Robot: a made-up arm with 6 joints.
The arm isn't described. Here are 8 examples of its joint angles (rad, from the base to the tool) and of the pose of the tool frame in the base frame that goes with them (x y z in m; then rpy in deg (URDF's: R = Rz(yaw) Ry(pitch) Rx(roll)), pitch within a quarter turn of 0, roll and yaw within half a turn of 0).
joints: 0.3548 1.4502 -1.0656 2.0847 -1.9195 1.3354
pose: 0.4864 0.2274 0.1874 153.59 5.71 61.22
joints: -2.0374 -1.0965 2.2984 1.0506 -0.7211 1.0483
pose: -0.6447 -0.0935 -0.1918 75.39 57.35 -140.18
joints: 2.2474 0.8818 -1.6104 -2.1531 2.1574 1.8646
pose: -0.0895 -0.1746 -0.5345 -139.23 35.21 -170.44
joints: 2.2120 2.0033 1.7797 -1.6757 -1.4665 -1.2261
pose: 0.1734 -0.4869 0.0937 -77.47 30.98 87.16
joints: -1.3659 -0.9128 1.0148 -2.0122 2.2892 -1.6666
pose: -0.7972 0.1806 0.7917 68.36 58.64 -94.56
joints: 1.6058 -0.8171 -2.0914 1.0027 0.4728 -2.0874
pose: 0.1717 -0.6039 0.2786 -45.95 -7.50 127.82
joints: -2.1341 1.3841 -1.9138 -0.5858 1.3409 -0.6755
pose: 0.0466 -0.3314 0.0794 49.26 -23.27 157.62
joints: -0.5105 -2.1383 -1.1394 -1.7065 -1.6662 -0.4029
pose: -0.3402 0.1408 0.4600 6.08 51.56 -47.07
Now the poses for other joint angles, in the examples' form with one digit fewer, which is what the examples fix.
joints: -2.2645 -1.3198 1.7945 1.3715 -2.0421 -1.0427
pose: -0.001 -0.194 -0.215 77.0 -16.9 136.7
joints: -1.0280 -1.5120 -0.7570 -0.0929 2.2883 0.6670
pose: -0.075 0.104 0.351 67.6 -44.0 -45.0
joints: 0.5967 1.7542 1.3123 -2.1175 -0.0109 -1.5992
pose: 0.361 -0.649 0.619 131.5 29.5 56.9
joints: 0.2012 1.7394 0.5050 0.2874 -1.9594 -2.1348
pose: 0.309 -0.069 -0.134 172.5 -35.7 -158.8
